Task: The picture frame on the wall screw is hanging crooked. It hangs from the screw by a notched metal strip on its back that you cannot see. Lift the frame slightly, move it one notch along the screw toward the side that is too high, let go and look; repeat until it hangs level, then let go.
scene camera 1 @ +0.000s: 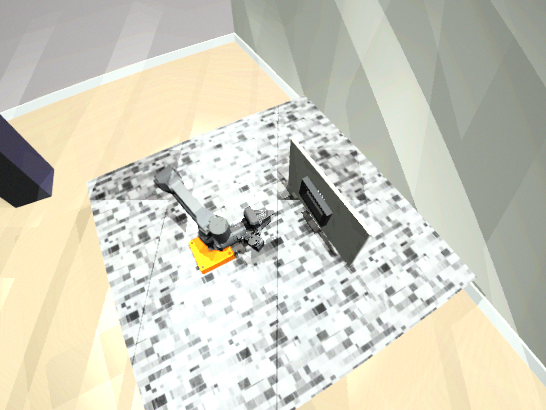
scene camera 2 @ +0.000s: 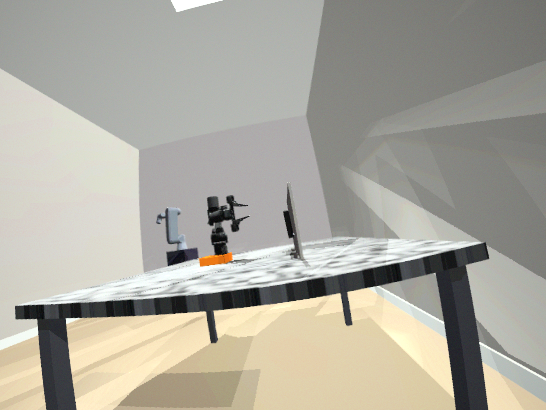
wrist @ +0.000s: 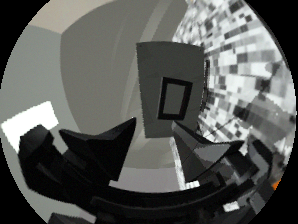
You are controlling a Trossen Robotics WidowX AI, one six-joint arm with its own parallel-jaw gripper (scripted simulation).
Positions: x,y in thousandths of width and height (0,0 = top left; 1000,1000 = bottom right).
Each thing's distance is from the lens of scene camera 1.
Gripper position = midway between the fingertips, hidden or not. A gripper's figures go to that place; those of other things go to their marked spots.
my gripper (scene camera 1: 501,523): 0.95 m
picture frame (scene camera 1: 571,479): 1.13 m
